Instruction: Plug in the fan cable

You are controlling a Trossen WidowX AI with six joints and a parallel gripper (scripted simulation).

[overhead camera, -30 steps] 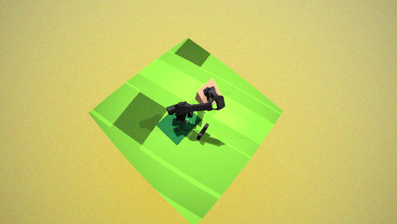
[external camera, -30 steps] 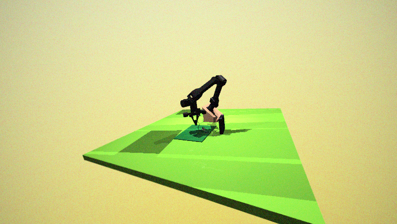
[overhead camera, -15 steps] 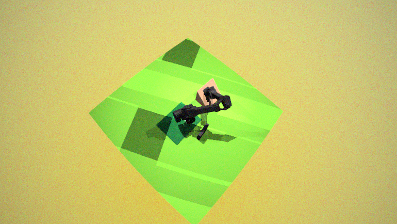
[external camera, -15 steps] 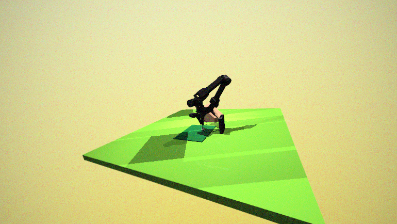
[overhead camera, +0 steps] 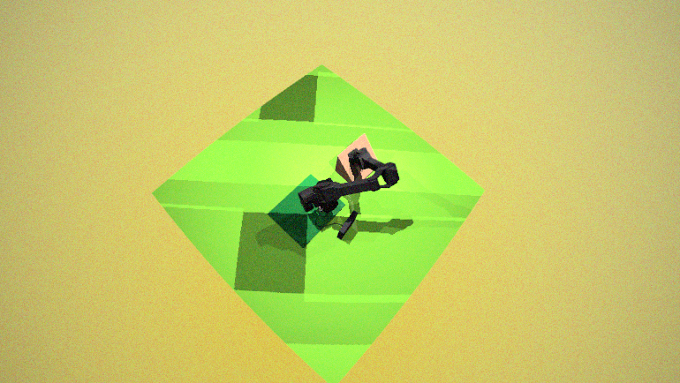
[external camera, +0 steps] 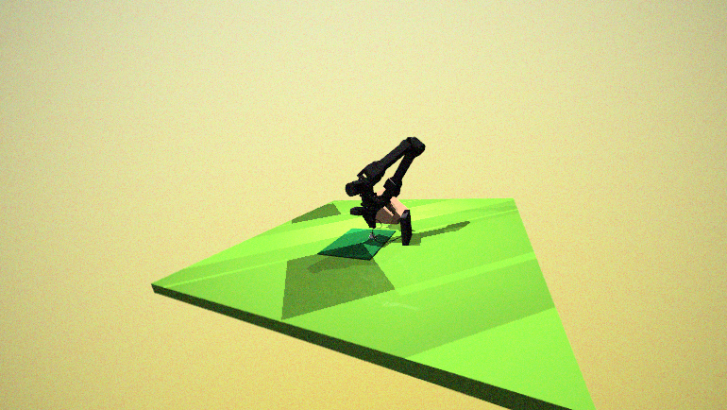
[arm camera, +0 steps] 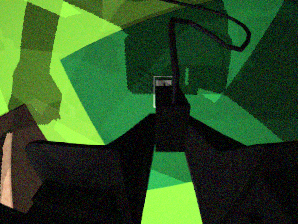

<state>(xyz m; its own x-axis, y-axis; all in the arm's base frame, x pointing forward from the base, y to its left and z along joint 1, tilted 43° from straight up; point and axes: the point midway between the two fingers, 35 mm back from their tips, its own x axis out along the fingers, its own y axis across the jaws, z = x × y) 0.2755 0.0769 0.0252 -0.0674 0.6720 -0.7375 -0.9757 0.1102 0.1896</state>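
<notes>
My gripper tip is 60 mm short of the dark green board, 40 mm to the left of it and 80 mm above it. From my gripper tip the other things lie so: black fan 20 mm behind, 150 mm to the left; then black plug 10 mm to the left, 10 mm above.
</notes>
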